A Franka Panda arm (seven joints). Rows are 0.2 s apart.
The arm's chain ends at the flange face. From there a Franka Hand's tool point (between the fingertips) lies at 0.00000 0.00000 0.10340 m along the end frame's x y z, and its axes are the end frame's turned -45 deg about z.
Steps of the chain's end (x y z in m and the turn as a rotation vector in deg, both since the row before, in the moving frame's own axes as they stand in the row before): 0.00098, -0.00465, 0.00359, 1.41, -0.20, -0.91; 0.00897, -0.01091, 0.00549, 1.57, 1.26, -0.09; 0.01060, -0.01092, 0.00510, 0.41, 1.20, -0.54; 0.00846, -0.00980, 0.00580, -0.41, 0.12, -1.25
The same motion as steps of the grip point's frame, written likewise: 0.00551, -0.00466, 0.00356, 1.14, 0.86, -0.91; 0.01767, -0.00177, 0.00543, 0.22, 2.00, -0.09; 0.01728, 0.00077, 0.00507, -0.56, 1.14, -0.54; 0.01255, -0.00027, 0.00580, -0.37, -0.21, -1.25
